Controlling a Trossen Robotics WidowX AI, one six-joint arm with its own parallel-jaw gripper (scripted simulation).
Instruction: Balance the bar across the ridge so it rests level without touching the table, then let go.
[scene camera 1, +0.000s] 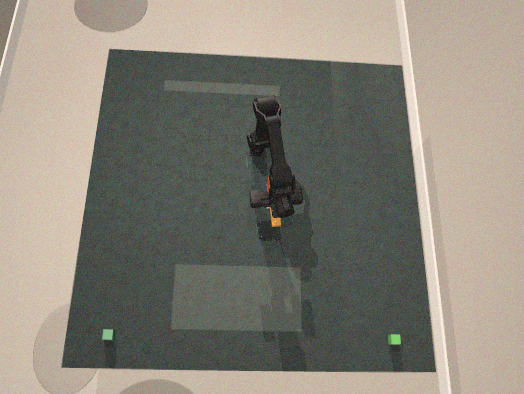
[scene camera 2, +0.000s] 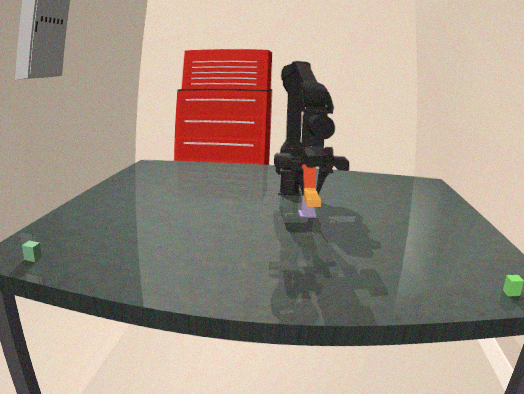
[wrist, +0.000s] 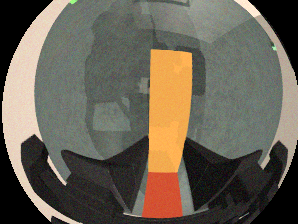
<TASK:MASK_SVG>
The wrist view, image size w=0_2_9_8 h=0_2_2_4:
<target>gripper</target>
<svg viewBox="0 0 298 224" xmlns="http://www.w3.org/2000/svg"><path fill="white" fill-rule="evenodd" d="M51 217L52 224L68 224L68 222L61 221L60 218L55 216ZM20 147L21 165L37 196L57 212L81 224L250 224L277 193L289 155L289 148L285 148L286 145L278 141L271 148L269 163L262 169L258 163L262 149L230 160L190 140L190 137L185 137L182 159L192 189L190 192L194 212L209 209L184 217L150 218L122 214L133 213L138 189L149 159L149 136L106 160L90 159L64 149L61 151L61 157L71 172L67 185L61 183L48 164L47 145L36 133L24 140Z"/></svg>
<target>bar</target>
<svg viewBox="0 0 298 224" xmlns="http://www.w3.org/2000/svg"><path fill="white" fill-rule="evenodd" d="M152 49L152 68L150 68L148 180L146 180L144 214L141 214L141 217L182 216L182 201L177 171L178 167L180 167L186 133L188 133L193 80L192 52L173 51L173 49L172 51Z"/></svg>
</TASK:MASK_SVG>
